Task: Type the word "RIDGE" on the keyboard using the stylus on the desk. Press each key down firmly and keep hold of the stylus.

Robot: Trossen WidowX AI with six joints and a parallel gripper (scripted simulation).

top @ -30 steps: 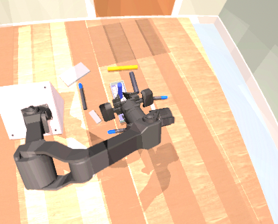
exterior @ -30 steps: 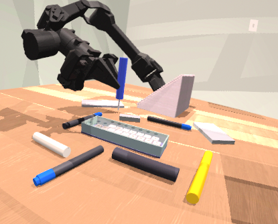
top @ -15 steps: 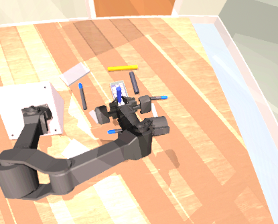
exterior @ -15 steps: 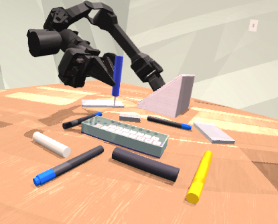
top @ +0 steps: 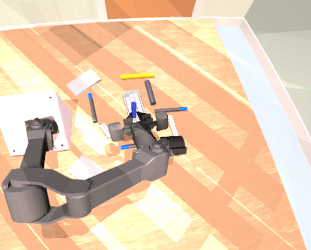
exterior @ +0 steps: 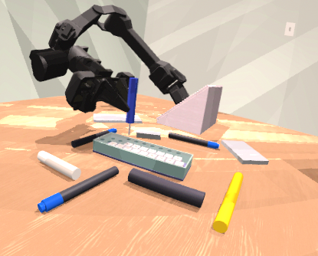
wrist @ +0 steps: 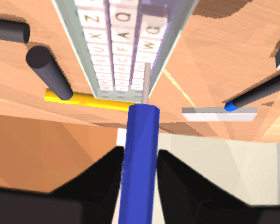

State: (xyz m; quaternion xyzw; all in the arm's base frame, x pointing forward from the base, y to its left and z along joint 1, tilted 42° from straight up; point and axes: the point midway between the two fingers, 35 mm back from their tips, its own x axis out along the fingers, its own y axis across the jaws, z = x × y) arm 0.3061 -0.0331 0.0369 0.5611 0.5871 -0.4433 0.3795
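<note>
The dark cylinder is 9 cm ahead of my gripper tip, 13 cm to the left of it and 8 cm below it. The rest, counted from my gripper tip: white cylinder (15 cm ahead, 5 cm to the right, 8 cm below); then blue stylus (1 cm below); then stylus tip (5 cm below).
</note>
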